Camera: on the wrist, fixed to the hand. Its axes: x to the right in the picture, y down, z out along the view.
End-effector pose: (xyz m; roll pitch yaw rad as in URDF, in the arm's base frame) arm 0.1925 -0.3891 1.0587 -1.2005 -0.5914 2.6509
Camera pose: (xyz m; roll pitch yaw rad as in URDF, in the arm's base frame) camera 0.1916 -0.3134 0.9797 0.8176 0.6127 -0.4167
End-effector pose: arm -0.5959 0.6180 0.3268 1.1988 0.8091 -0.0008
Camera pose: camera -0.5920 0.7249 0.3496 -1.5632 -0.7830 3.0563
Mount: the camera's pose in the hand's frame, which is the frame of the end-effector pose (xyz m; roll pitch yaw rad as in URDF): -0.0138 0.0561 -0.0929 -0.4248 0.0646 -3.1407
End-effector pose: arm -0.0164 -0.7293 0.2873 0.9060 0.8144 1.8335
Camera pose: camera -0.1155 -0.7757 0.2883 -1.2807 -0.7726 -1.3783
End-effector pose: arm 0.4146 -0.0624 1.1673 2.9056 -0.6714 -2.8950
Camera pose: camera 0.4795 -0.0122 1.2397 2.9411 0.6087 0.2271
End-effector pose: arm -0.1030 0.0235 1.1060 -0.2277 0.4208 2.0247
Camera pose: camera -0.1093 -0.0405 1.0175 -0.2034 -0.3580 -1.1004
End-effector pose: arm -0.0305 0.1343 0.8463 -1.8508 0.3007 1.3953
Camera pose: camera 0.0689 0.0948 0.8234 1.4061 -0.3188 -1.6812
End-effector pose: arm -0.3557 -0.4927 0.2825 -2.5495 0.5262 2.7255
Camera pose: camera -0.3260 -0.3982 0.3290 2.1025 -0.5799 -0.3739
